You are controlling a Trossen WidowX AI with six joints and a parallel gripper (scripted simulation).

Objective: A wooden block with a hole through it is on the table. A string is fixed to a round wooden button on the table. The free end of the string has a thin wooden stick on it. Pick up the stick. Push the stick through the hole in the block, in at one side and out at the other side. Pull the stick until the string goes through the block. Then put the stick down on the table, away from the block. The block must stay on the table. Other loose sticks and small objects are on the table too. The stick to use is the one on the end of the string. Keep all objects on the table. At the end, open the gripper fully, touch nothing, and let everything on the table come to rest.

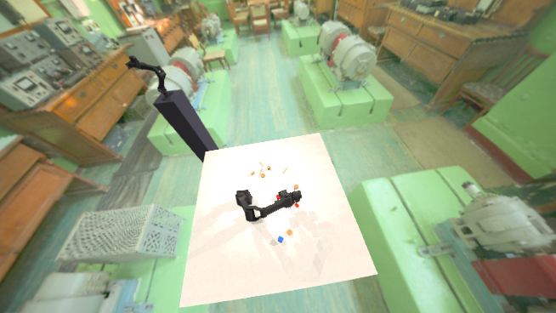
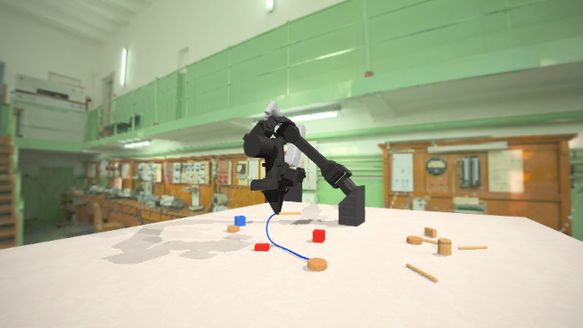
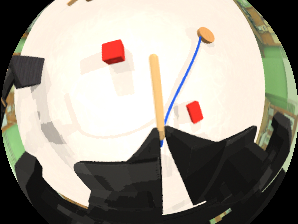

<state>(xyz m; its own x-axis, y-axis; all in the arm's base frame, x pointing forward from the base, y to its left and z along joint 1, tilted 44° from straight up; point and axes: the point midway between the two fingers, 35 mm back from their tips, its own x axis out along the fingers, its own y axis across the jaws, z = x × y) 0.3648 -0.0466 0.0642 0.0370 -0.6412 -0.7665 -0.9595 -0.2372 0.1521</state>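
Now: gripper tip 9 cm to the right of the red cube, 8 cm past it and 6 cm above it. Also, from my gripper tip: thin wooden stick: 1 cm to the left; then flat red piece: 8 cm ahead, 7 cm below, 1 cm to the left; then round wooden button: 18 cm to the left, 8 cm ahead, 7 cm below.
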